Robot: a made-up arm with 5 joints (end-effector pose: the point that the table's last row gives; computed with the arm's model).
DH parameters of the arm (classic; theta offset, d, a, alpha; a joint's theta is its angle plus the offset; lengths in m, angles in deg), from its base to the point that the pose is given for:
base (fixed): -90 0.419 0.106 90
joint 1: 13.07 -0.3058 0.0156 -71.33
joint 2: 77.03 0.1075 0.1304 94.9
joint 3: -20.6 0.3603 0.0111 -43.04
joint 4: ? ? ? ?
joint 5: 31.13 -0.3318 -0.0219 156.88
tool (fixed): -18.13 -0.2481 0 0
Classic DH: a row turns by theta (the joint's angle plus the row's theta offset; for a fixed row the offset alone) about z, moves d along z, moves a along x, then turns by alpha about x.
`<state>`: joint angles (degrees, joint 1 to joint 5).
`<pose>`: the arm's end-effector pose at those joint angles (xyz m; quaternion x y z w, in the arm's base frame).
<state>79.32 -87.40 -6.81 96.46 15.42</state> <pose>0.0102 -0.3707 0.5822 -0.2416 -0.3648 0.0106 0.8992</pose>
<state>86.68 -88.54 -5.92 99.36 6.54</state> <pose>0.0210 -0.3361 0.6268 -0.3380 -0.3689 0.1201 0.8575</pose>
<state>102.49 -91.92 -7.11 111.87 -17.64</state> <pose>0.0529 -0.2172 0.6828 -0.5300 -0.2786 0.4046 0.6912</pose>
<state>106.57 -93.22 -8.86 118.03 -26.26</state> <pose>0.0647 -0.1764 0.6787 -0.5683 -0.2183 0.4950 0.6200</pose>
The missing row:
joint 4: 12.65 -0.1613 -0.0907 -134.5
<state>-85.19 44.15 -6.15 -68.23 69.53</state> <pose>0.3918 -0.3866 0.2980 0.1148 0.9760 -0.1578 0.0968</pose>
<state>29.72 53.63 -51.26 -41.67 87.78</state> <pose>0.4902 -0.0356 0.7633 0.2833 -0.3072 0.8943 0.1602</pose>
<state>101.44 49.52 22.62 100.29 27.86</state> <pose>0.7694 -0.0021 0.5001 -0.5558 0.6072 0.3659 0.4342</pose>
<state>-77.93 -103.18 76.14 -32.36 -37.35</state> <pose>0.0128 0.0792 0.2539 0.2953 -0.3311 -0.8877 0.1230</pose>
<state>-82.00 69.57 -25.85 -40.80 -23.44</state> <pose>0.4553 -0.3403 0.2369 0.5802 0.4934 0.1053 0.6395</pose>
